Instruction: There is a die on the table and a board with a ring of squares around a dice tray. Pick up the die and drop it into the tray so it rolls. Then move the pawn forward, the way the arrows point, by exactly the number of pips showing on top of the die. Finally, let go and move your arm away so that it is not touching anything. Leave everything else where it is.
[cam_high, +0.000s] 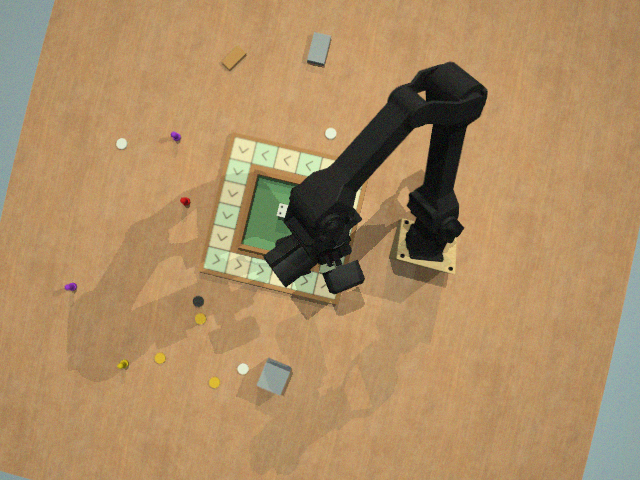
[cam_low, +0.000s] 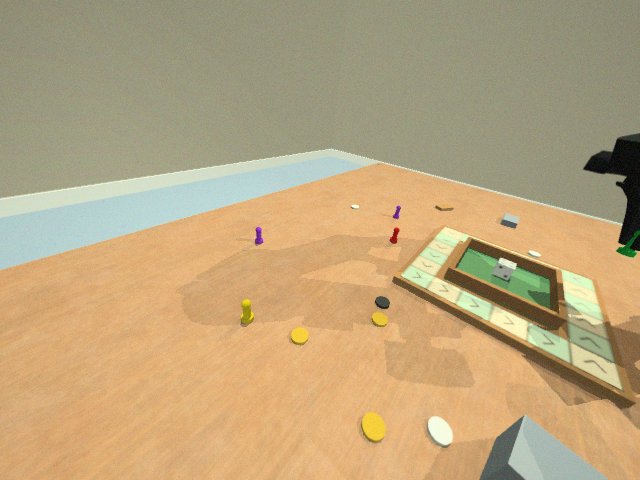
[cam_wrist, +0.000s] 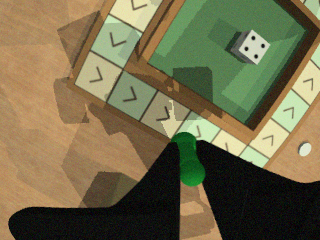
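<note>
The white die is 90 mm ahead of my gripper tip, 50 mm to the right of it and 110 mm below it. Round my gripper tip: green dice tray: 80 mm ahead, 40 mm to the right, 130 mm below; black disc: 240 mm ahead, 150 mm to the left, 130 mm below; green pawn: 10 mm above.
</note>
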